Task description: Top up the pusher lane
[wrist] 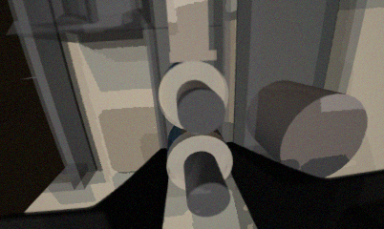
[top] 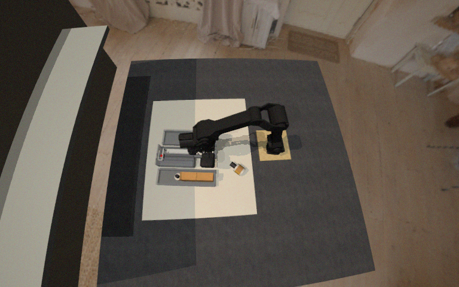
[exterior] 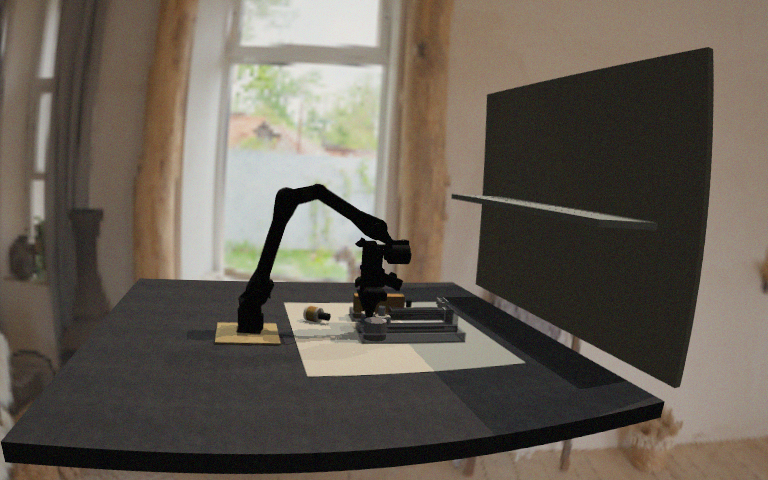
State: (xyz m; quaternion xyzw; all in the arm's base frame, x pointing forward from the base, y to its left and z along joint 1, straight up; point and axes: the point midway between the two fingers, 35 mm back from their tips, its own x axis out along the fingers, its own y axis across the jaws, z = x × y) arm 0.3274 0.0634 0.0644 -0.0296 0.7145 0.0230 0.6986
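My gripper tip is 140 mm short of the sprung lane, 40 mm to the right of it and 20 mm above it. From my gripper tip the other things lie so: red mark 220 mm ahead, 60 mm to the left, 30 mm above; then wall shelf 500 mm ahead, 70 mm to the left, 330 mm above.
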